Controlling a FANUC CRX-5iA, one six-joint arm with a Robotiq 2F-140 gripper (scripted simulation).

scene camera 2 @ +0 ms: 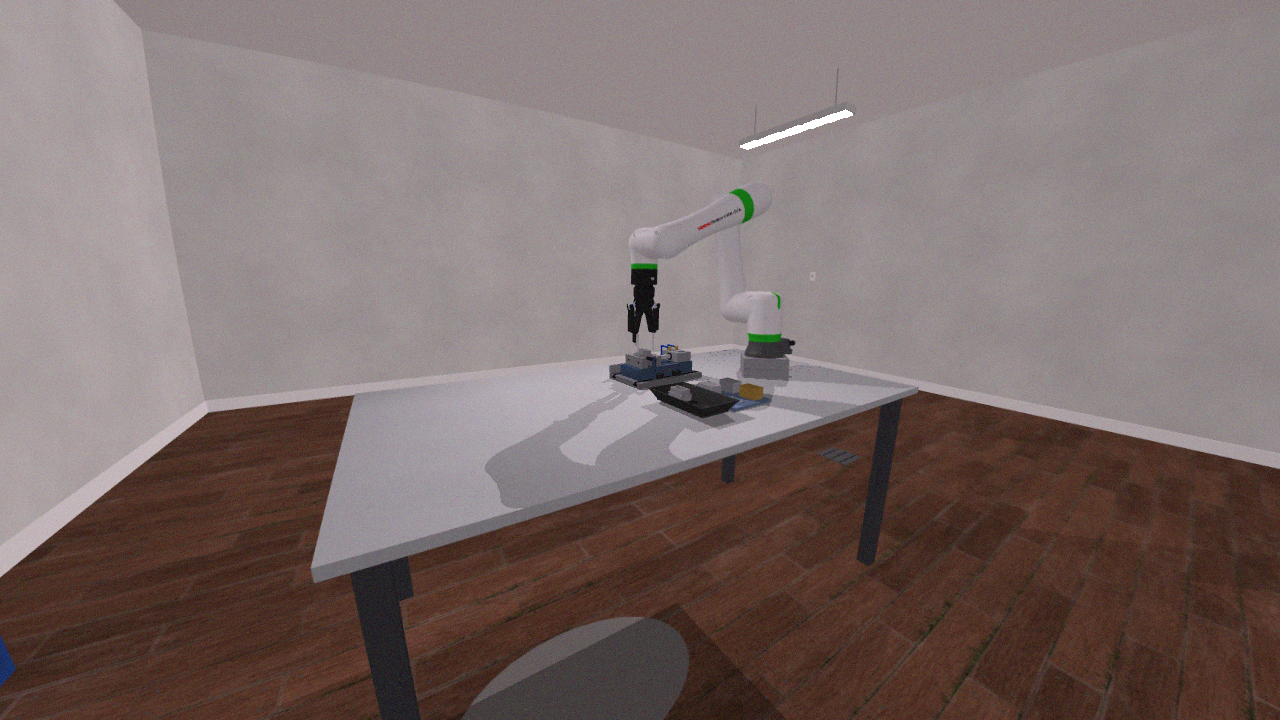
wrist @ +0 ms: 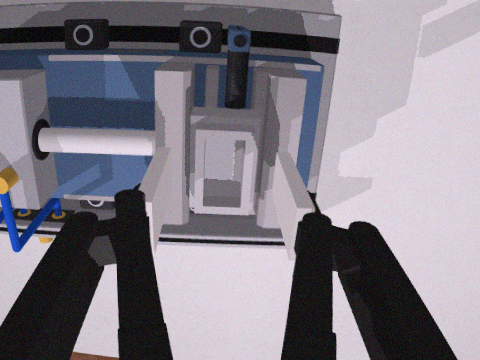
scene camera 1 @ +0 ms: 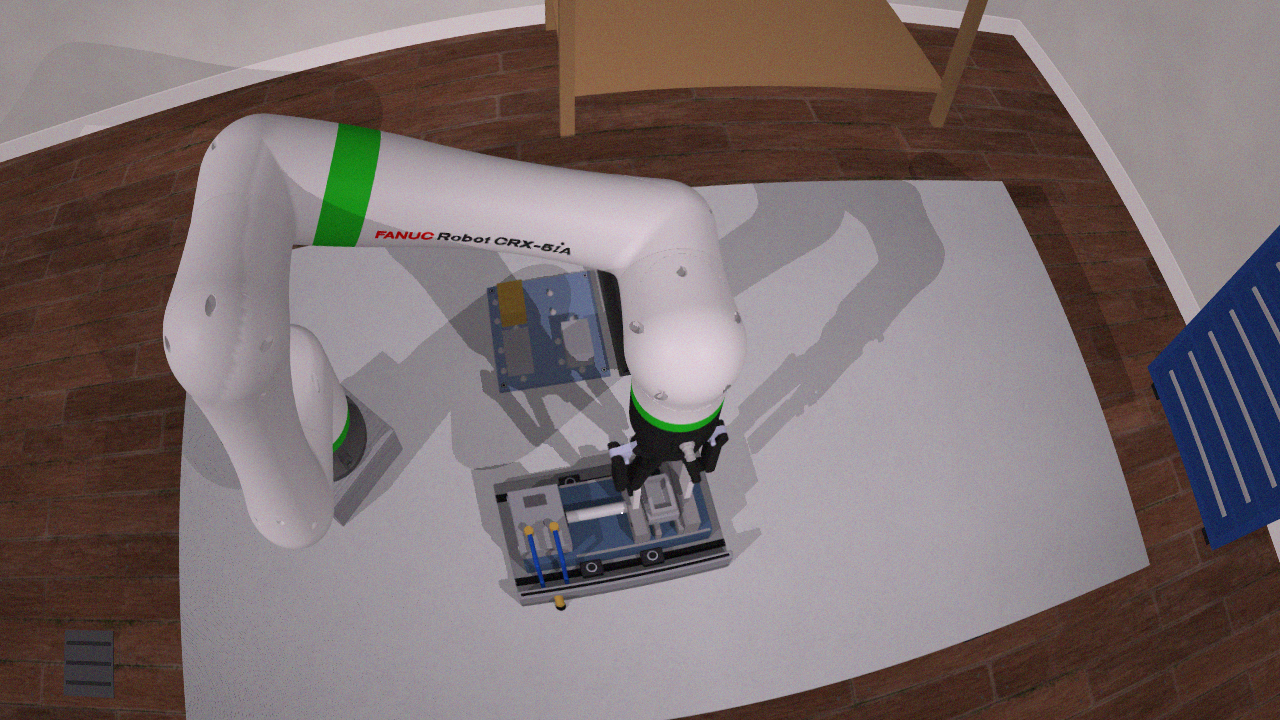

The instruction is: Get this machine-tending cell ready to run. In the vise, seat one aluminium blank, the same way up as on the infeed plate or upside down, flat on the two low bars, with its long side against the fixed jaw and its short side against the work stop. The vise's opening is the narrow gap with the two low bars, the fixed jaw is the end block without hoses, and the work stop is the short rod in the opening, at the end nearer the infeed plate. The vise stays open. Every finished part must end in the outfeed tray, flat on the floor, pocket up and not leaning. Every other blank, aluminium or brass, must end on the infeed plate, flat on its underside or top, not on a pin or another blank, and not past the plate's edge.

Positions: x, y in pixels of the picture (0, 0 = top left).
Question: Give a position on a blue infeed plate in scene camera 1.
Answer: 573, 295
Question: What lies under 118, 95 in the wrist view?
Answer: A vise.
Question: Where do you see an aluminium blank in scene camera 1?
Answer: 576, 337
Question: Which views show the gripper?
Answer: Scene camera 2, the wrist view and scene camera 1: all of them.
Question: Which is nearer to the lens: the brass blank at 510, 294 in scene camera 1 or the grey finished part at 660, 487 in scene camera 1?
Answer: The grey finished part.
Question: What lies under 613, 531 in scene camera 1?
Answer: A vise.
